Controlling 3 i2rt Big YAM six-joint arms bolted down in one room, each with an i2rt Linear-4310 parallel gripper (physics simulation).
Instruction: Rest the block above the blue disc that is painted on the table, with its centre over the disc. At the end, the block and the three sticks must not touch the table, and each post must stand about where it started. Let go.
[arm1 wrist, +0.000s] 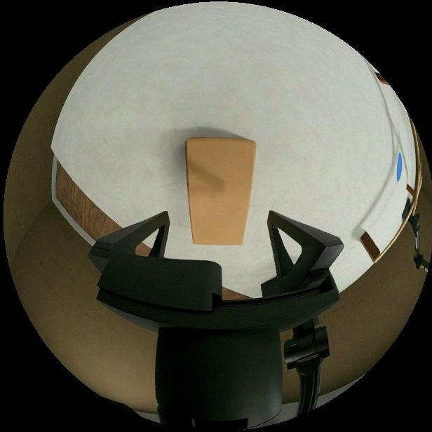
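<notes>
The orange-tan block (221, 190) lies on the white table in the middle of the arm1 wrist view. Arm1's gripper (219, 215) is open, its fingertips apart on either side of the block's near end, with gaps on both sides. The blue disc (399, 167) shows at the far right. Brown posts (371, 246) (381, 78) (410, 190) stand around it. Thin pale sticks (400, 236) run along the posts at the right edge; their exact contacts are too small to tell. A small dark gripper shows beyond the disc; its arm and finger state are unclear.
The white table (215, 65) has a brown wooden strip (82, 202) along its lower-left edge. A distant black arm (417, 245) stands at the right edge beyond the posts. Brown floor surrounds the table.
</notes>
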